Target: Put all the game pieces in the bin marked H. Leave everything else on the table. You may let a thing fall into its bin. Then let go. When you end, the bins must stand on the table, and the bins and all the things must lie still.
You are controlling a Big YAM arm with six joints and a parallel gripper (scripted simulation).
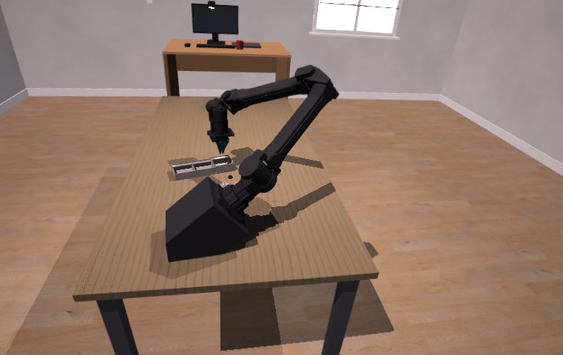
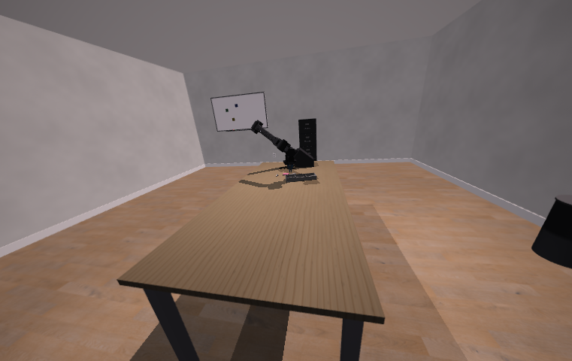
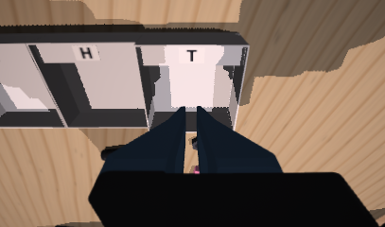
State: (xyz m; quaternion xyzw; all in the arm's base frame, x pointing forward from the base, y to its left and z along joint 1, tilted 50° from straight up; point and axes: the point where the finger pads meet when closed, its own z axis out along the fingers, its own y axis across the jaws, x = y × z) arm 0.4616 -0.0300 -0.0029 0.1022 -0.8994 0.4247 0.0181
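Right now the grey three-bin tray is 8 cm to the left of my hand, 6 cm below it and 2 cm behind it. The rest, counted from my hand: small dark object: 9 cm behind, 7 cm below, 3 cm to the right; then black battery: 13 cm behind, 7 cm to the left, 7 cm below; then white domino: 16 cm behind, 7 cm below, 1 cm to the left.
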